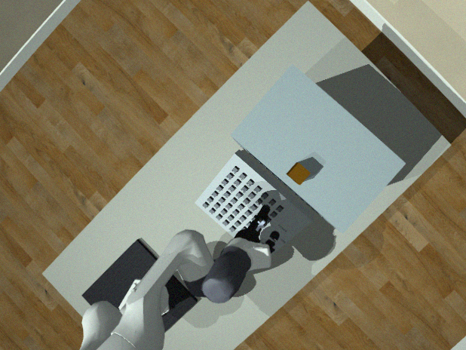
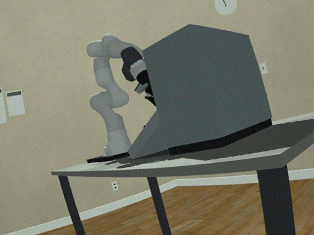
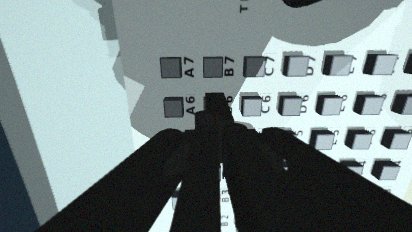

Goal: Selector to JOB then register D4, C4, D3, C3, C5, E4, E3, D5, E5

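The key C5 lies 1 cm behind my hand, 3 cm to the left of it and 5 cm below it. Round my hand: D5 key: 4 cm behind, 3 cm to the left, 6 cm below; then key D6: 4 cm behind, 6 cm below; then key D4: 5 cm behind, 7 cm to the left, 6 cm below.
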